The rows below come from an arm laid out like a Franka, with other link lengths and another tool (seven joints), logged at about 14 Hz.
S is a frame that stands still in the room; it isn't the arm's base.
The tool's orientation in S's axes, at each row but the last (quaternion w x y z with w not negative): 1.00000 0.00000 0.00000 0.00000; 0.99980 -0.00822 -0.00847 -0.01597; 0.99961 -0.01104 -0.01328 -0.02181; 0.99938 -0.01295 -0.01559 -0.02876; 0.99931 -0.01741 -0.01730 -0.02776
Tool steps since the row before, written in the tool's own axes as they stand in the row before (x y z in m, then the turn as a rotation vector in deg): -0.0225 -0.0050 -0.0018 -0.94 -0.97 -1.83; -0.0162 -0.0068 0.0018 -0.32 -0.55 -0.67; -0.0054 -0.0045 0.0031 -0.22 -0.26 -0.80; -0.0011 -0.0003 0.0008 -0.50 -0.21 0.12; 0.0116 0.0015 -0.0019 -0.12 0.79 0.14
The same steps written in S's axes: -0.0225 -0.0050 -0.0018 -0.94 -0.97 -1.83; -0.0164 -0.0063 0.0016 -0.33 -0.55 -0.67; -0.0057 -0.0042 0.0030 -0.21 -0.27 -0.80; -0.0011 -0.0002 0.0008 -0.51 -0.18 0.11; 0.0117 0.0008 -0.0015 -0.08 0.80 0.11
